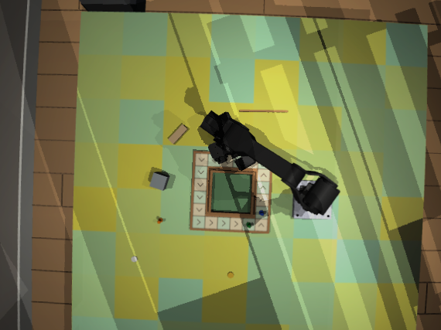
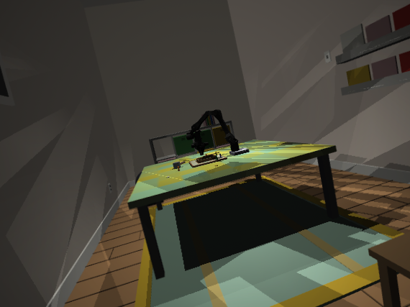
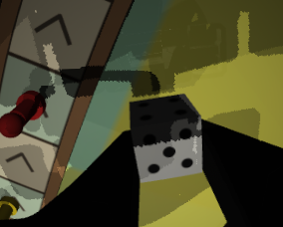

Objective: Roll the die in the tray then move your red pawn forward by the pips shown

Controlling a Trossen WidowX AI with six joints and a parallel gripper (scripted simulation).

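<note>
Right now my gripper tip is 60 mm to the right of the red pawn, 30 mm past it and 20 mm above it. Also, from my gripper tip: die: right at my gripper tip; yellow pawn: 130 mm behind, 50 mm to the left, 20 mm below; thin stick: 130 mm to the right, 90 mm behind, 40 mm below.
</note>
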